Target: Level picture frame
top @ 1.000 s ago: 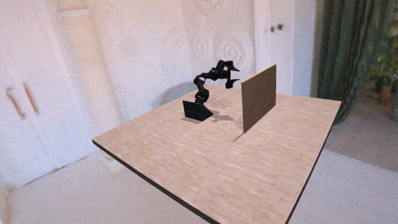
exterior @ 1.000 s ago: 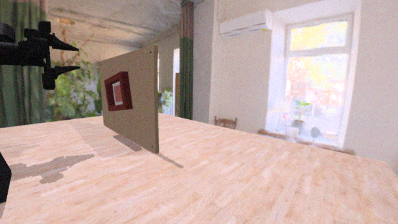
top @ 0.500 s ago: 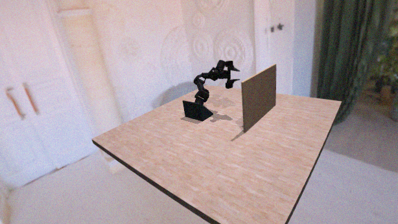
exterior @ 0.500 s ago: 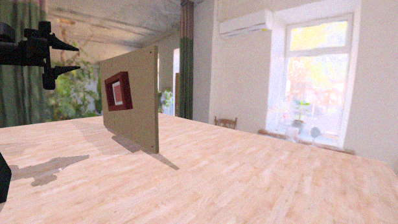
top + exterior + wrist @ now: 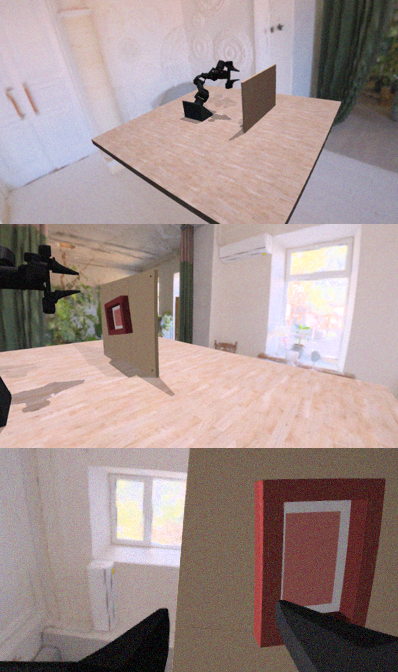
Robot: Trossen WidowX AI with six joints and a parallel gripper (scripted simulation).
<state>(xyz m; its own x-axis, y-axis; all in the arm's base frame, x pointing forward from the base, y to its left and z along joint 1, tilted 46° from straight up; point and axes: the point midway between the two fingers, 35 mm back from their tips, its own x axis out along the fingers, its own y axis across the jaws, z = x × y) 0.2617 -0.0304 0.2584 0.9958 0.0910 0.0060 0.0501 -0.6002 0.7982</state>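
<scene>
My gripper tip is 130 mm short of the red picture frame, 110 mm above it and 10 mm to the right of it. Round my gripper tip: tan wall board (140 mm ahead, 130 mm below, 20 mm to the left).
</scene>
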